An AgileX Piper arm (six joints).
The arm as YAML. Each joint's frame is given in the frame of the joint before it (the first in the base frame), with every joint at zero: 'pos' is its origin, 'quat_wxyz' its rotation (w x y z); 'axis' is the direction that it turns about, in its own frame. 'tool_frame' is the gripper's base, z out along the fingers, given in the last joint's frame.
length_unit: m
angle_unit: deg
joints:
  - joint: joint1
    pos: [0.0, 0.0, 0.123]
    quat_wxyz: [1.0, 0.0, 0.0, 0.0]
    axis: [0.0, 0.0, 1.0]
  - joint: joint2
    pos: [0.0, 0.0, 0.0]
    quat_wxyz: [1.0, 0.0, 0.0, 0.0]
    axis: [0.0, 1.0, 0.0]
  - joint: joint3
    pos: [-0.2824, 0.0, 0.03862]
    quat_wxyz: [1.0, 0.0, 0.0, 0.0]
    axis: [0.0, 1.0, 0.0]
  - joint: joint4
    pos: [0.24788, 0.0, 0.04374]
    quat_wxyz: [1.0, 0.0, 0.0, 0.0]
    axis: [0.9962, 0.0, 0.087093]
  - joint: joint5
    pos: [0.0, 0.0, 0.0]
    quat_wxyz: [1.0, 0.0, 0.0, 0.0]
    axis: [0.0, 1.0, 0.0]
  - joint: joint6
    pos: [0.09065, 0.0, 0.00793]
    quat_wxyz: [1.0, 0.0, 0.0, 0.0]
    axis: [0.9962, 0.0, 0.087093]
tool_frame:
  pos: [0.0, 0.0, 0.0]
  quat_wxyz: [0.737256, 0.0, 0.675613, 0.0]
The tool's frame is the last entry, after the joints.
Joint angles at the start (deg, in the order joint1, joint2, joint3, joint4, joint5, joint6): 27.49, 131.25, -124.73, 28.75, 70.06, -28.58
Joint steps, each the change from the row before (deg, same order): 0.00, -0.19, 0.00, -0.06, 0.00, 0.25; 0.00, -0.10, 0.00, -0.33, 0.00, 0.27; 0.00, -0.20, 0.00, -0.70, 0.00, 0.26; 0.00, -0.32, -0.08, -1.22, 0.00, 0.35; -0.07, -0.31, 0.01, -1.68, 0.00, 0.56; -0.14, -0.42, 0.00, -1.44, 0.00, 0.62; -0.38, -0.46, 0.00, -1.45, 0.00, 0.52; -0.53, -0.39, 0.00, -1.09, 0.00, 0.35; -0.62, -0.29, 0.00, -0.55, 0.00, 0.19; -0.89, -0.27, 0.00, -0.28, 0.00, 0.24
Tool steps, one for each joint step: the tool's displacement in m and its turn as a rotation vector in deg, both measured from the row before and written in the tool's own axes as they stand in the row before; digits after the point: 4 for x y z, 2 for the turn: -0.0004, 0.0006, -0.0015, 0.10, -0.13, 0.14; 0.0000, -0.0001, -0.0008, 0.30, 0.06, 0.11; 0.0001, -0.0002, -0.0016, 0.64, 0.14, -0.07; -0.0001, -0.0005, -0.0029, 1.13, 0.19, -0.24; 0.0007, -0.0018, -0.0027, 1.52, 0.44, -0.08; 0.0004, -0.0017, -0.0039, 1.39, 0.20, 0.09; 0.0008, -0.0036, -0.0050, 1.53, 0.11, 0.19; 0.0011, -0.0046, -0.0047, 1.28, 0.00, 0.31; 0.0011, -0.0049, -0.0041, 0.83, -0.15, 0.45; 0.0016, -0.0067, -0.0046, 0.72, -0.28, 0.84
